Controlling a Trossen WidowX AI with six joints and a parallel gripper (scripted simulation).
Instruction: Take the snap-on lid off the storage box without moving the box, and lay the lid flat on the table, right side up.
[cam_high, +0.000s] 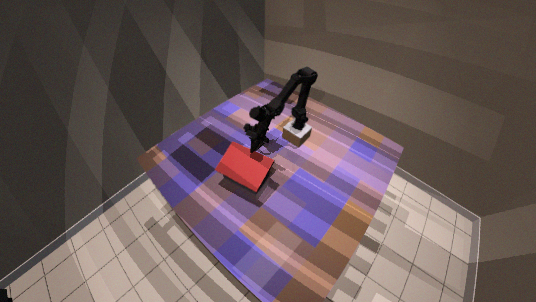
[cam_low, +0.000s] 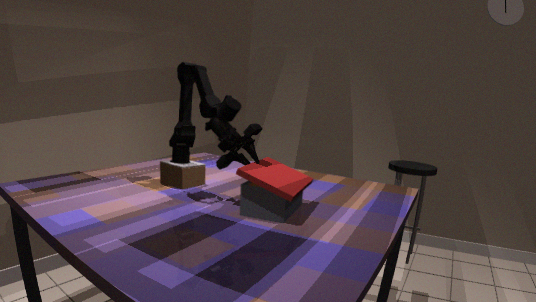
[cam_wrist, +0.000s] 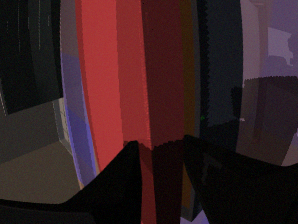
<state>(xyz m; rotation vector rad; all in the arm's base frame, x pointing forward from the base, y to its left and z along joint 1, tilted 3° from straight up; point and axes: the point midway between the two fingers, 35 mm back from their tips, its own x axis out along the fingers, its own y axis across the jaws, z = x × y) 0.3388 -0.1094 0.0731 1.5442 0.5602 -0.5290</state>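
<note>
The red lid is 8 cm ahead of my gripper tip and 2 cm below it. From my gripper tip the other things lie so: dark grey storage box: 7 cm ahead, 9 cm below.
</note>
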